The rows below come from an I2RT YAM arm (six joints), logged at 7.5 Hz.
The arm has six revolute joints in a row. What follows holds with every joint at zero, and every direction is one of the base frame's. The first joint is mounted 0.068 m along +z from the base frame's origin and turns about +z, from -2.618 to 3.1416 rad. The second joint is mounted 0.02 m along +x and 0.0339 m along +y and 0.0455 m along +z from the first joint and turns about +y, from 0 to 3.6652 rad. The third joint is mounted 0.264 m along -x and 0.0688 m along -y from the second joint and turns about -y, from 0 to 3.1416 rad. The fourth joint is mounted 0.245 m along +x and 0.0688 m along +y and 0.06 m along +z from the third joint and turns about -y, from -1.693 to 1.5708 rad. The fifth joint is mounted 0.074 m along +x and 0.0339 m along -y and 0.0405 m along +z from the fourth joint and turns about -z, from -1.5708 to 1.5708 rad. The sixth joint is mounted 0.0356 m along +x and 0.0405 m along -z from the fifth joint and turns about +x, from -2.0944 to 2.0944 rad. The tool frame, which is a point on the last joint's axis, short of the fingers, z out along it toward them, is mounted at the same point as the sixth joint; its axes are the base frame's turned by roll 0, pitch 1.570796 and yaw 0 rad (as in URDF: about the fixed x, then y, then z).
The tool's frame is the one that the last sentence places.
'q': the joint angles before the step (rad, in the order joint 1, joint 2, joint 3, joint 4, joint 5, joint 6). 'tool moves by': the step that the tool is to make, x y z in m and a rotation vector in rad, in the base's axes. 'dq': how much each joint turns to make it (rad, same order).
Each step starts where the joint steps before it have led.
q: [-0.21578, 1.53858, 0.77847, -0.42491, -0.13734, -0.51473]
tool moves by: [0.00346, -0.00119, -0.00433, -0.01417, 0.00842, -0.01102]
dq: [0.00090, 0.02470, 0.00544, 0.01474, 0.01897, 0.00525]
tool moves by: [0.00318, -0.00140, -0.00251, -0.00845, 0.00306, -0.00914]
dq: [-0.00104, 0.01867, 0.00741, 0.01056, 0.01128, 0.00423]
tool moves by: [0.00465, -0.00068, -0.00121, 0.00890, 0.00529, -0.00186]
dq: [0.00040, 0.02228, 0.01837, -0.00263, -0.00620, 0.00491]
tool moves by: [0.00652, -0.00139, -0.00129, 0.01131, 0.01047, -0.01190]
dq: [-0.00037, 0.03069, 0.02847, -0.00881, -0.00406, 0.01402]
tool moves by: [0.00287, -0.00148, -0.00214, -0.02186, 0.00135, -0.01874]
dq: [0.00043, 0.01464, 0.00554, 0.01352, 0.02706, 0.01024]
